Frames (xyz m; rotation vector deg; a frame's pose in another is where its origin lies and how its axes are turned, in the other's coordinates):
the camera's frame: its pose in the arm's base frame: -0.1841 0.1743 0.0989 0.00 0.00 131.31
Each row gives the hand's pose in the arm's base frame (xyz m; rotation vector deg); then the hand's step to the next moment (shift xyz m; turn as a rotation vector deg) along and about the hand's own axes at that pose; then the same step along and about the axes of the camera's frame.
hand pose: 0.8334 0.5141 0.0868 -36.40 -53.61 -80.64
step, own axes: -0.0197 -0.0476 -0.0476 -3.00 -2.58 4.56
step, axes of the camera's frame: -0.0010 0.0506 -0.0486 5.90 -1.12 -0.57
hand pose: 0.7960 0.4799 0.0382 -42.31 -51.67 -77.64
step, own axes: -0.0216 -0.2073 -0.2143 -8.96 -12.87 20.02
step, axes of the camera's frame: -0.0265 0.2653 -0.1351 25.30 -2.31 1.06
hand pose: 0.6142 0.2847 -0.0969 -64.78 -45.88 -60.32
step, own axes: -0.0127 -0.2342 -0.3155 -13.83 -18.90 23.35
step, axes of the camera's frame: -0.0903 0.3821 -0.0196 33.06 0.54 -0.62
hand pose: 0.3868 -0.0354 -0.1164 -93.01 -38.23 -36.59
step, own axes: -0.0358 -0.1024 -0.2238 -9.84 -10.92 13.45
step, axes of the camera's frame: -0.0868 0.2208 0.0746 19.80 1.38 -1.69
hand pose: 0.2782 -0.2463 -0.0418 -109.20 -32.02 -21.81
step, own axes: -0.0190 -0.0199 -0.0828 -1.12 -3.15 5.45
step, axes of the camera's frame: -0.0374 0.0692 0.0377 6.11 -1.88 -0.23
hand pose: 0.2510 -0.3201 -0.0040 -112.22 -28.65 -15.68
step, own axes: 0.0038 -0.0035 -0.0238 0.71 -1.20 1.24
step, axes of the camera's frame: -0.0162 0.0109 0.0145 1.27 -1.16 0.73
